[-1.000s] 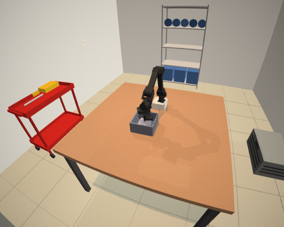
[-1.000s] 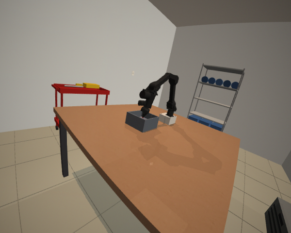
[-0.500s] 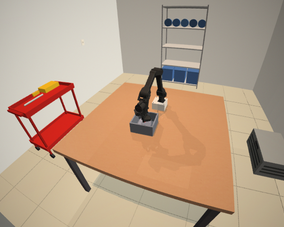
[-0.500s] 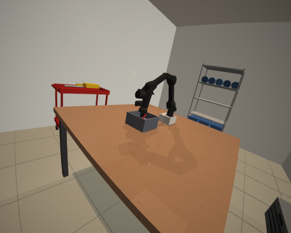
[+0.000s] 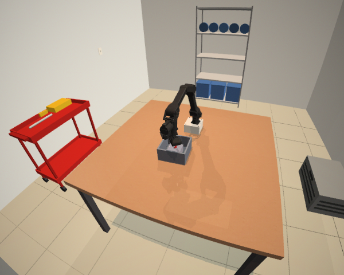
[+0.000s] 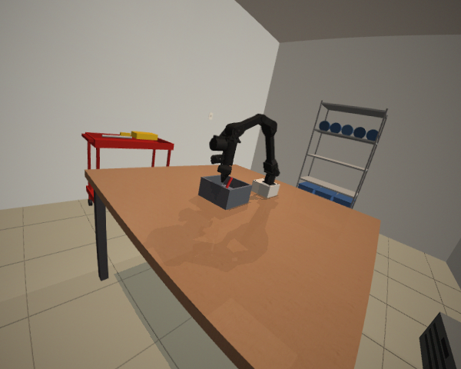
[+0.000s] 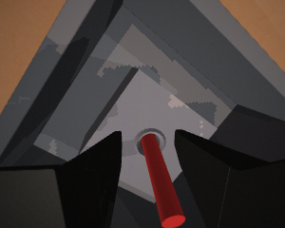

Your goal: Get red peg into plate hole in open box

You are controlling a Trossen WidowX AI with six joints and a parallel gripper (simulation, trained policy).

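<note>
My gripper tip is now 30 mm past the red peg, 10 mm to the right of it and 10 mm above it. Also, from my gripper tip: grey box: 20 mm behind, 10 mm to the left, 70 mm below; then plate: 20 mm behind, 10 mm to the left, 50 mm below.
</note>
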